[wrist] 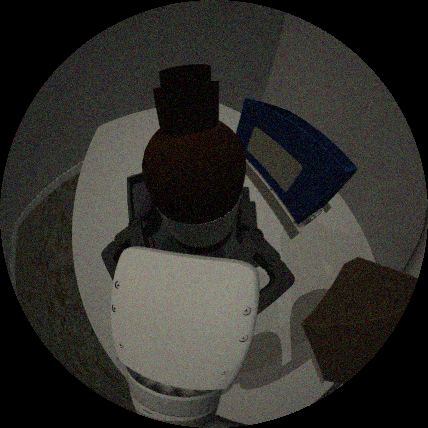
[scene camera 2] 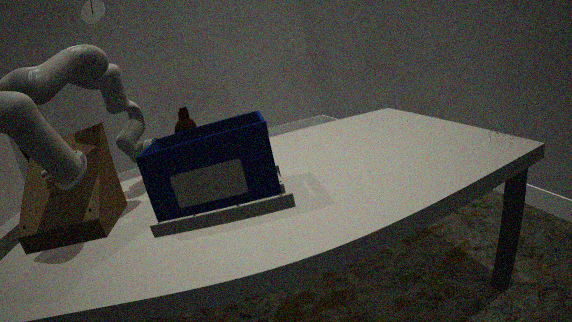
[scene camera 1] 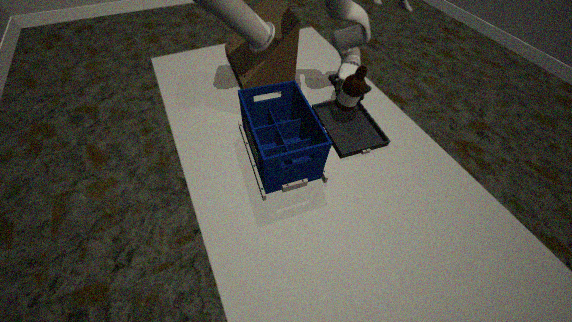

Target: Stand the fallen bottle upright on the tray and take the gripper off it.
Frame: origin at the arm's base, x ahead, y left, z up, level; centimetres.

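Where they show: gripper, between the fingertips: [scene camera 1: 349, 96]; arm's base, origin of its link: [scene camera 2: 71, 171] [scene camera 1: 262, 38].
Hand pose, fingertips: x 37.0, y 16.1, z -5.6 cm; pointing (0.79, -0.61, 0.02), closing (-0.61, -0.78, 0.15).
Each offset is from my fingertips to the centre of the thing.
The brown bottle {dx -0.5, dy +1.0, dz +3.2 cm} [scene camera 1: 355, 86] [scene camera 2: 185, 124] [wrist: 195, 170] with a pale label stands upright or nearly so, neck up, at the back part of the dark tray {dx +4.0, dy -0.1, dz -10.0 cm} [scene camera 1: 361, 137] [wrist: 132, 197]. Its base appears to be at the tray's surface, but the frames do not clearly show whether it touches. My gripper [scene camera 1: 350, 93] [wrist: 199, 192] is shut on the bottle, with one finger on each side of its labelled body. In scene camera 2, the crate hides the fingers, the tray and the bottle's lower part.
A blue crate {dx +4.1, dy -28.6, dz -2.5 cm} [scene camera 1: 277, 175] [scene camera 2: 257, 162] [wrist: 322, 170] with dividers stands close beside the tray, between low rails. A brown wooden block [scene camera 1: 270, 57] [scene camera 2: 110, 195] [wrist: 365, 310] stands behind the crate. A second pale arm [scene camera 1: 240, 22] [scene camera 2: 37, 135] reaches in beside the block.
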